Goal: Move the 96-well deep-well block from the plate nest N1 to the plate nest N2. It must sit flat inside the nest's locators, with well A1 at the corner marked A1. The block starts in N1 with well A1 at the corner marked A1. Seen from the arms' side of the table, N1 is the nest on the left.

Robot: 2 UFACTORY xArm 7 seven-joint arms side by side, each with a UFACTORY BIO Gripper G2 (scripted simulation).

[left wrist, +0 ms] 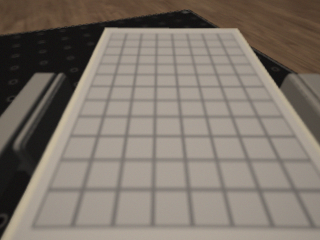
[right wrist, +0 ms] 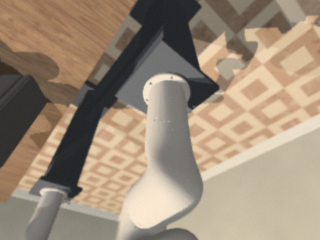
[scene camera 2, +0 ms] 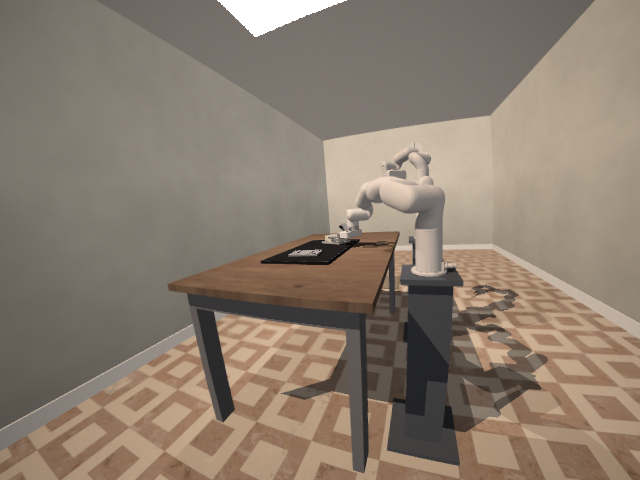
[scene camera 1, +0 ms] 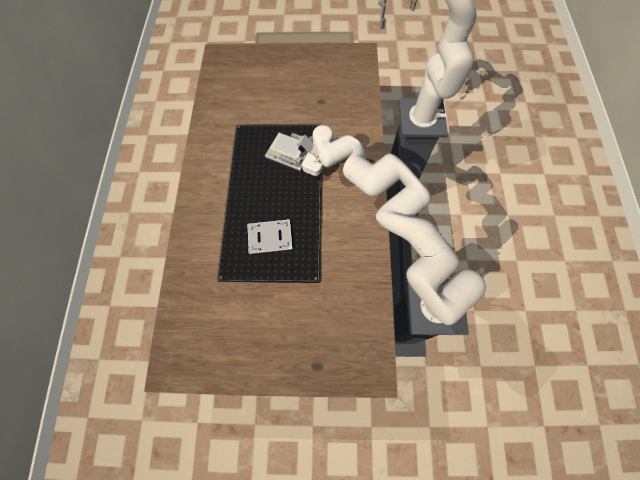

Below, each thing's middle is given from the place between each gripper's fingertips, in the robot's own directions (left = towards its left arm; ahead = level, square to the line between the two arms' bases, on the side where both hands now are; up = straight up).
Labels:
The white deep-well block (left wrist: 167, 126) is 10 mm below my left hand and 10 mm ahead of it. The rest, counted from my left hand: nest N1 (scene camera 1: 269, 233): 380 mm to the left, 50 mm ahead, 40 mm below.
I see my right gripper 41 cm to the right of the white deep-well block, 41 cm short of it and 30 cm above it. Also, from my right hand: nest N1: 79 cm to the left, 46 cm ahead, 33 cm below.

